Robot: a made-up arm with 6 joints. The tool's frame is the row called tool.
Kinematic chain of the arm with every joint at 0, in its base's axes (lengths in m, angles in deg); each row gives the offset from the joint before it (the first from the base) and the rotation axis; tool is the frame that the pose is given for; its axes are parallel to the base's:
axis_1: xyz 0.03 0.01 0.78 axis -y
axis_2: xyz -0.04 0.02 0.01 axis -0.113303 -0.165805 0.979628
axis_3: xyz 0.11 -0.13 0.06 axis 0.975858 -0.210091 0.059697
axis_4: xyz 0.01 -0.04 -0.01 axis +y
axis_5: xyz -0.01 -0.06 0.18 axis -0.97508 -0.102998 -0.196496
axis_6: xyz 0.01 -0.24 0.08 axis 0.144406 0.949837 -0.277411
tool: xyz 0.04 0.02 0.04
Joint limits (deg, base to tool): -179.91..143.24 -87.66..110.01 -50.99..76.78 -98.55..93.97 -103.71..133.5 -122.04..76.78
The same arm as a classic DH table. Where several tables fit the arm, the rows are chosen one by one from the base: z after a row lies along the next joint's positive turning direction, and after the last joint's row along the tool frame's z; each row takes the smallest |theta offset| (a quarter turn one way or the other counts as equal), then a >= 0, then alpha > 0; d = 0 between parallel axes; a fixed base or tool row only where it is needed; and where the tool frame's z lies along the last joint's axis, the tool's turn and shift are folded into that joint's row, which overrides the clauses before.
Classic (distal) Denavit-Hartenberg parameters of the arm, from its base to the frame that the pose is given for. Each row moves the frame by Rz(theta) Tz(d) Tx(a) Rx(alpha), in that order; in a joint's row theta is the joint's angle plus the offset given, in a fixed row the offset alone. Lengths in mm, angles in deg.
base (fixed): theta_offset 0, d 780, a 30, alpha 90
axis_1: theta_offset 6.6, d -32.4, a -38.6, alpha -80.46
axis_2: theta_offset 77.53, d 85, a -92.5, alpha 90.99
axis_3: theta_offset 80.02, d 149, a -10.6, alpha 102.13
axis_4: theta_offset -7.89, d -100.7, a 178.4, alpha 95.91
axis_5: theta_offset 17.8, d -74.1, a -1, alpha -100.61
axis_6: theta_offset -74.8, d -230.7, a -36.5, alpha -106.11
tool (fixed): theta_offset -171.36, d 47.4, a 0, alpha 0
Joint limits (deg, base to tool): -179.91..143.24 -87.66..110.01 -50.99..76.78 -98.55..93.97 -103.71..133.5 -122.04..76.78

